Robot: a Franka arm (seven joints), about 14 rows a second.
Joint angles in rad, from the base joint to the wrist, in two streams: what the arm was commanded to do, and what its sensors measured. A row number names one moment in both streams.
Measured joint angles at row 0:
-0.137, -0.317, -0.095, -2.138, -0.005, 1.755, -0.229
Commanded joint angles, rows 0 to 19:
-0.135, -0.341, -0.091, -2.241, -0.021, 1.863, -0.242
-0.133, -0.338, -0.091, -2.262, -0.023, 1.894, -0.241
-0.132, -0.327, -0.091, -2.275, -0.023, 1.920, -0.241
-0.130, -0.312, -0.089, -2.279, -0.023, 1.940, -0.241
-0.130, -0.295, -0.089, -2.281, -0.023, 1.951, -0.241
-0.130, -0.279, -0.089, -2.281, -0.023, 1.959, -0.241
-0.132, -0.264, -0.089, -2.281, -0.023, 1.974, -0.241
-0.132, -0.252, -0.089, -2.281, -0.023, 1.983, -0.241
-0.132, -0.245, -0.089, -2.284, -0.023, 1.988, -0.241
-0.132, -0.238, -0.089, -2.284, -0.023, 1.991, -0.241
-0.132, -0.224, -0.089, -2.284, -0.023, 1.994, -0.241
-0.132, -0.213, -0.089, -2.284, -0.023, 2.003, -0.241
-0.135, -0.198, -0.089, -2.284, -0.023, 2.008, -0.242
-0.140, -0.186, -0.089, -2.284, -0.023, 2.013, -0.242
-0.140, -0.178, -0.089, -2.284, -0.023, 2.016, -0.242
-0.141, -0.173, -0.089, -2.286, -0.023, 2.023, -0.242
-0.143, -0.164, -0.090, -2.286, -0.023, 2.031, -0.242
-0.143, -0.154, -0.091, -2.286, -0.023, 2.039, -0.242
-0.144, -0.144, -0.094, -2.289, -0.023, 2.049, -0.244
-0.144, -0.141, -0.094, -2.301, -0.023, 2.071, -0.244
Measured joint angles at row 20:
-0.136, -0.161, -0.091, -2.282, -0.007, 2.015, -0.236
